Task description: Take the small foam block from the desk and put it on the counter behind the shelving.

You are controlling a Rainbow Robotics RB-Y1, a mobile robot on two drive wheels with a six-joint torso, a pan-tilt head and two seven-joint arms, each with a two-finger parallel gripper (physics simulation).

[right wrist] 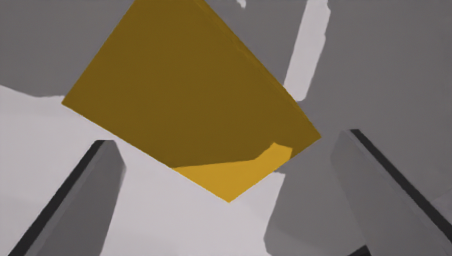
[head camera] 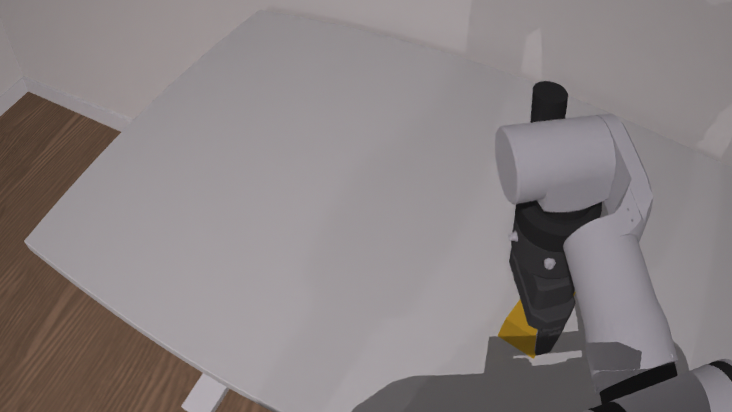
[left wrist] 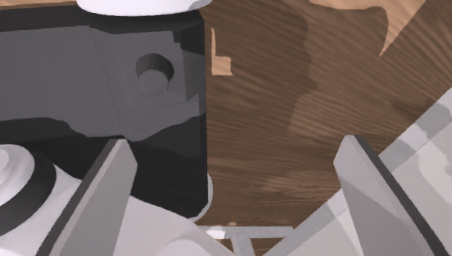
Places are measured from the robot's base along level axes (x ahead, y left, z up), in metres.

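Pixels of known places: left gripper, fingertip midpoint: (left wrist: 234, 150); right gripper, fingertip midpoint: (right wrist: 228, 149) (head camera: 532, 314).
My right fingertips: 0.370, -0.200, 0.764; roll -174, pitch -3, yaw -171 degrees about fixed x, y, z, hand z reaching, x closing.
Note:
Behind a point stands the place of what it marks, as x, y, z.
The yellow foam block (head camera: 518, 330) {0.351, -0.182, 0.760} (right wrist: 185, 90) {0.390, -0.229, 0.766} lies on the white desk (head camera: 230, 179) {0.620, 0.213, 0.721} (right wrist: 30, 150) {0.489, -0.158, 0.721}, partly hidden by my right gripper in the head view. My right gripper (head camera: 545, 352) (right wrist: 228, 149) {0.370, -0.200, 0.764} is open, pointing down over the desk at the block. In the right wrist view, the block's near corner shows between the open fingers and its far part runs past the top edge. My left gripper (left wrist: 234, 150) {0.049, 0.239, 0.435} is open with no object between its fingers. The counter and the shelving do not show.
A pale wall (head camera: 358, 15) {1.106, 0.036, 0.732} stands along the desk's back edge. Wood floor (head camera: 46, 168) {1.351, 1.335, 0.001} (left wrist: 260, 110) {0.263, -0.077, 0.001} shows beyond the desk's left edge in the head view. The robot's dark base (left wrist: 55, 75) {-0.143, 0.161, 0.170} fills the left of the left wrist view, with a pale surface (left wrist: 430, 165) {0.945, -0.307, 0.162} at its right.

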